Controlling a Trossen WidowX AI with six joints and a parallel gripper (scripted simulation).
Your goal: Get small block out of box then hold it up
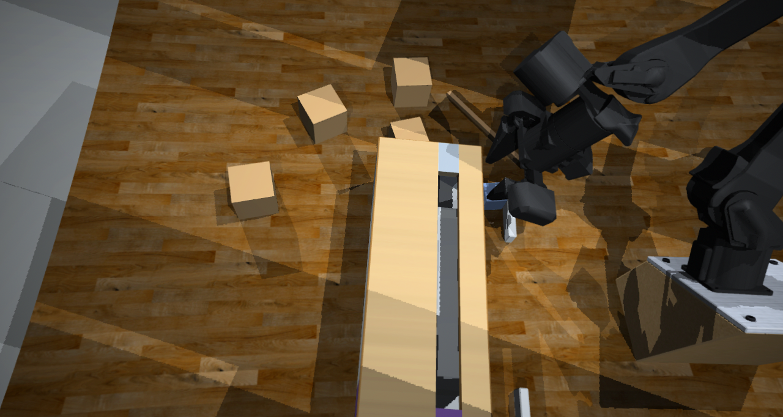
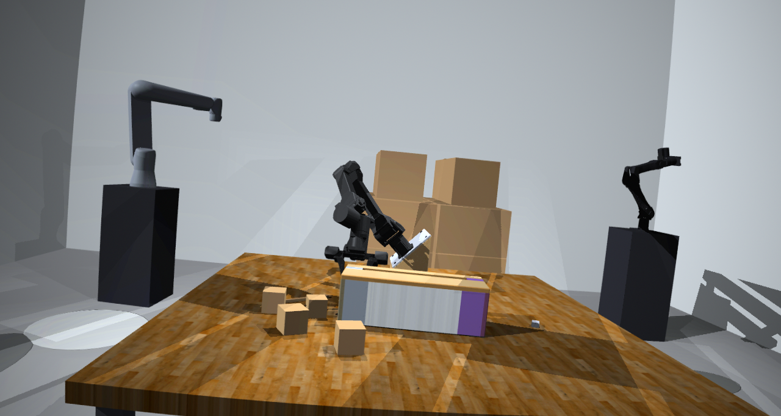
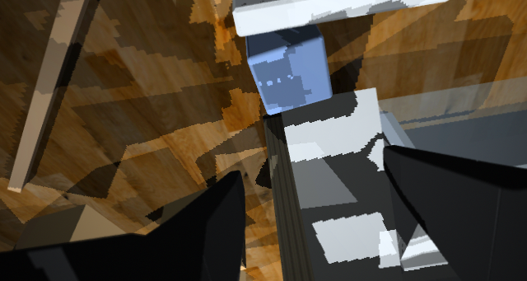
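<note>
The small blue block is 20 mm behind my gripper tip and 50 mm below it. From my gripper tip the other things lie so: long box: 60 mm ahead, 170 mm to the left, 10 mm below; then thin wooden stick: 20 mm behind, 140 mm to the right, 60 mm below; then small grey piece: 50 mm ahead, 540 mm to the left, 60 mm below.
</note>
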